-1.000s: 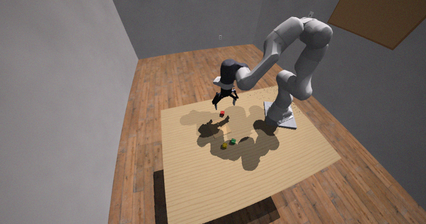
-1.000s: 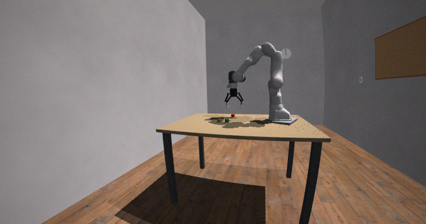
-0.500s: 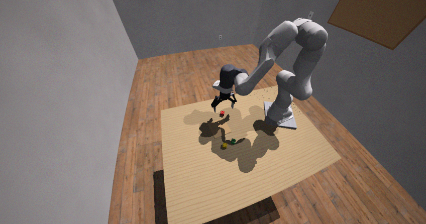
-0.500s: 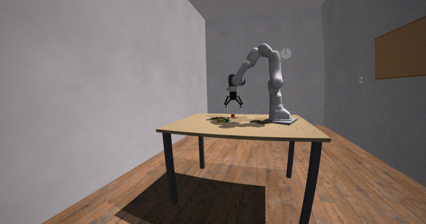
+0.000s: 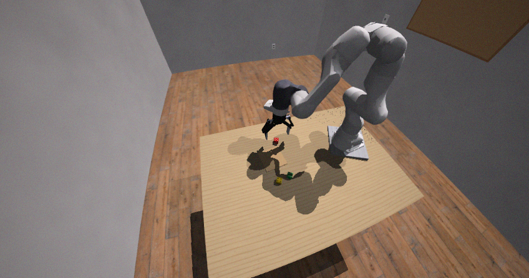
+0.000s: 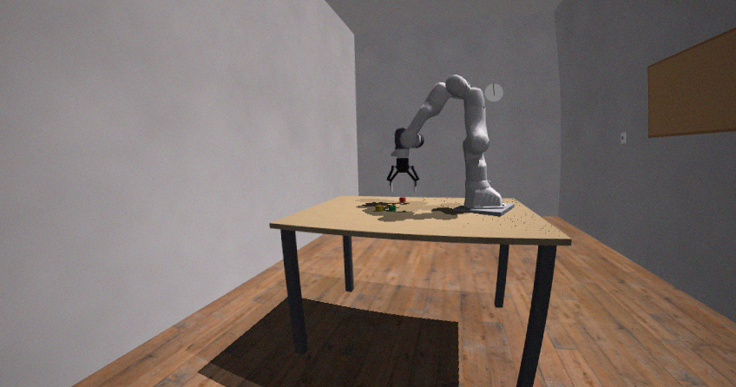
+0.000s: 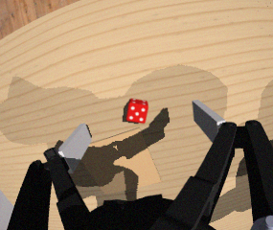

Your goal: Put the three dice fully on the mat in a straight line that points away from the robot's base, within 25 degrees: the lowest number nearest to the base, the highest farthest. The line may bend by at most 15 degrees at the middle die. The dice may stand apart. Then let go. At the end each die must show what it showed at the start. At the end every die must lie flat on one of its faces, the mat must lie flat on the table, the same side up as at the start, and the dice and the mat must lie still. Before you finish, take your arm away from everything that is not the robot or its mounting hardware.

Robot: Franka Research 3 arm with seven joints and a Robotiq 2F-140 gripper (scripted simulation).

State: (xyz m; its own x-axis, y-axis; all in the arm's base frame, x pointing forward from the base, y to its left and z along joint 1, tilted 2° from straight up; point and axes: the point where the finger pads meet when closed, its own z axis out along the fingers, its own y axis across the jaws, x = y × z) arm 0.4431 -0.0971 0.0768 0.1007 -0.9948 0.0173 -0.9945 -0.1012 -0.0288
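My hand is 6 cm above the red die. Round my hand: yellow die (28 cm to the left, 6 cm below, 5 cm ahead); green die (26 cm to the left, 6 cm below, 2 cm behind); tan mat (12 cm to the left, 7 cm below, 6 cm ahead).
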